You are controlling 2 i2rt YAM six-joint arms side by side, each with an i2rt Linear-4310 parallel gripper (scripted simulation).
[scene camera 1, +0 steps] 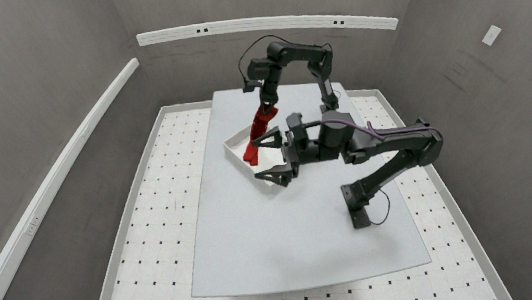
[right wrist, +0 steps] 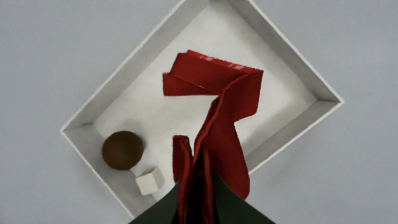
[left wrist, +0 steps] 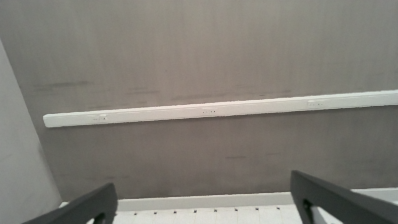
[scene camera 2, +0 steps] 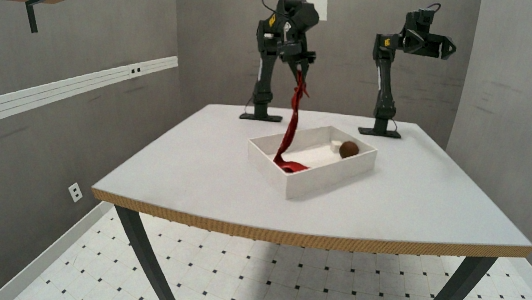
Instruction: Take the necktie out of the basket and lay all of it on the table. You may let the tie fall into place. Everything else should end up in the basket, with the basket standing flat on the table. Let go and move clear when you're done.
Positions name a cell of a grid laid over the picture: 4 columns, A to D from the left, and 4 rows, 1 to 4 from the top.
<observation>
In view: the left gripper (scene camera 1: B3), the right gripper (scene camera 2: C2) and a red necktie (scene camera 2: C3).
The red necktie shows as well in scene camera 1 (scene camera 1: B2). The left gripper shows as well in the left wrist view (left wrist: C4) and in scene camera 2 (scene camera 2: D1). The right gripper is seen too in the right wrist view (right wrist: C4).
</observation>
